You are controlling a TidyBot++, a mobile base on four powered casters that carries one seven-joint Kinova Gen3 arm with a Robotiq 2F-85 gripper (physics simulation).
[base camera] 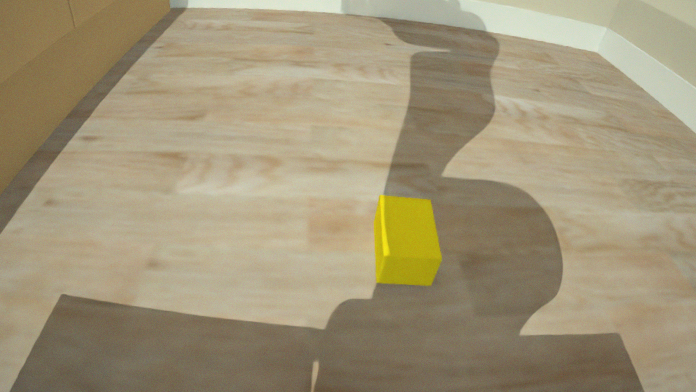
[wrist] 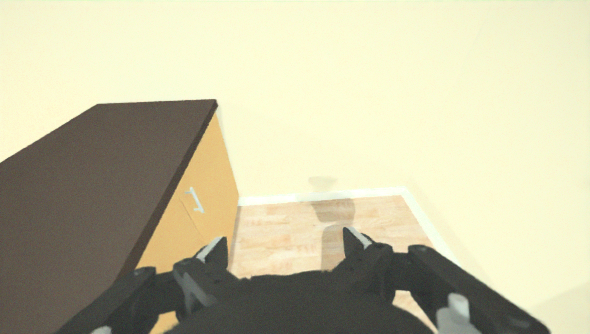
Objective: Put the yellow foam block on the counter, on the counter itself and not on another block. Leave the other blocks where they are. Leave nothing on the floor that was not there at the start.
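Places are measured from the arm's base along level axes (x left, y back, z up), in centimetres.
Pixels of known places: gripper, between the fingertips: (wrist: 286, 244).
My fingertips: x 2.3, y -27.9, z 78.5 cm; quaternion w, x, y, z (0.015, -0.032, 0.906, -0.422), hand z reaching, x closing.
Behind a point stands the place of what it marks.
The yellow foam block (base camera: 410, 237) @[x -8.9, y -40.1, z -35.2 cm] lies on the wooden floor (base camera: 225, 225) @[x 11.7, y -43.6, z -39.7 cm] (wrist: 275, 235) @[x 16.8, y -101.1, z -39.6 cm], a little right of the middle in the base camera view, partly in the robot's shadow. It does not show in the wrist view. The dark counter top (wrist: 115, 165) @[x 59.5, y -71.2, z 51.3 cm] is at the left in the wrist view, with its front edge running toward the back wall. My gripper (wrist: 286, 244) @[x 2.3, y -27.9, z 78.5 cm] is open and empty, raised above the floor to the right of the counter. The gripper does not show in the base camera view.
The tan cabinet front (base camera: 65, 55) @[x 46.8, y -69.8, z -30.5 cm] (wrist: 212, 175) @[x 42.8, y -95.1, z 24.8 cm] stands along the left, with a pale handle (wrist: 196, 200) in the wrist view. A cream wall (wrist: 375, 100) @[x -45.8, y -136.8, z 44.6 cm] with a white baseboard (base camera: 540, 37) @[x -64.7, y -136.9, z -38.6 cm] (wrist: 325, 195) @[x -22.7, y -133.8, z -34.2 cm] closes off the back and right.
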